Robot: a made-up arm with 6 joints.
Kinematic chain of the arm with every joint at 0, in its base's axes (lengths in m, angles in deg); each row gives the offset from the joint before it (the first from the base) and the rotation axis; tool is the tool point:
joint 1: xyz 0 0 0.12 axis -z
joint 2: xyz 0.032 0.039 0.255 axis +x
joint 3: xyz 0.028 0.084 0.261 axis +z
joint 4: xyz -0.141 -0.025 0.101 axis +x
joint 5: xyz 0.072 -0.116 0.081 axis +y
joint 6: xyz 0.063 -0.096 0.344 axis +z
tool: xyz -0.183 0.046 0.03
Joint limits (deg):
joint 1: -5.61..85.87
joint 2: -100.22..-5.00
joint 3: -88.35..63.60
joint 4: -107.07..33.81
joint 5: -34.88..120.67
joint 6: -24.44..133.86
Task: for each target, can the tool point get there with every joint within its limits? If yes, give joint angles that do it. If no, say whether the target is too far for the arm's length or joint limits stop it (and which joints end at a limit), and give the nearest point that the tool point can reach.
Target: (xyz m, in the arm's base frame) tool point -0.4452 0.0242 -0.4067
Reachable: no: joint limits stop it (at a limit: joint 1, joint 2, joint 4) | nearest point -0.2491 0.2606 -0.1443 | short by 0.404 m
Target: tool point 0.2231 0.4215 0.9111
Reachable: yes | joints 36.03 -75.31 -44.39 12.04 65.74 69.29
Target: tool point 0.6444 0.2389 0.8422
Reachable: yes | joints 45.37 -62.81 -17.84 -77.97 108.75 86.92
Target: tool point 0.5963 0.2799 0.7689
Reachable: yes | joints 36.30 -60.82 -2.46 -4.35 74.83 -4.69
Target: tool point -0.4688 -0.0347 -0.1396
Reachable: no: joint limits stop it (at a limit: joint 1, joint 2, joint 4, joint 6) | nearest point -0.3310 0.2572 -0.0538 | short by 0.334 m
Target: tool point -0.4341 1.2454 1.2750
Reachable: no: too far | nearest point -0.2238 0.8100 0.9463 | short by 0.585 m
